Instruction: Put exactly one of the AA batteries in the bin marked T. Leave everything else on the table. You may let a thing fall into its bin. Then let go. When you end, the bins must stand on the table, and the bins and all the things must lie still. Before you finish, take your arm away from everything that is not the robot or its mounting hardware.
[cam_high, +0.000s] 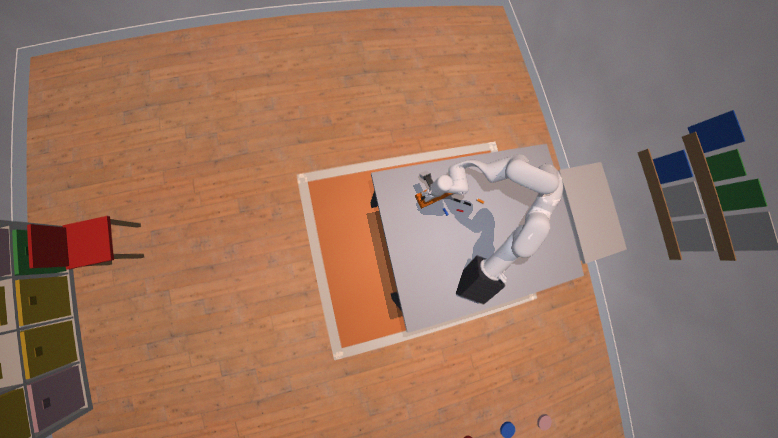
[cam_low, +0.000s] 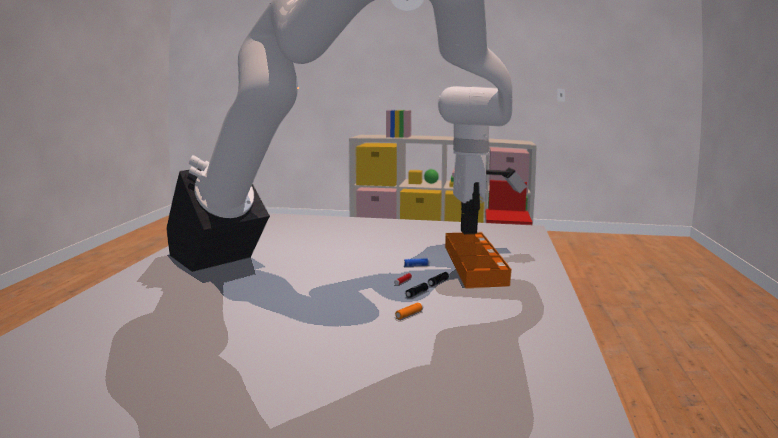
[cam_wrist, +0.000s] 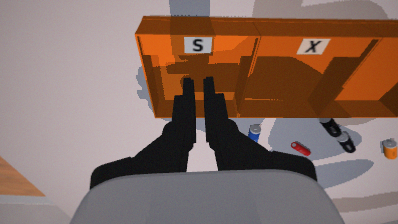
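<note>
The blue AA battery lies 120 mm behind my hand, 70 mm to the right of it and 60 mm below it. Round my hand: orange bin tray 80 mm to the right, 50 mm below, 10 mm behind; then black battery 170 mm to the right, 100 mm behind, 60 mm below; then small red battery 170 mm behind, 150 mm to the right, 60 mm below.
</note>
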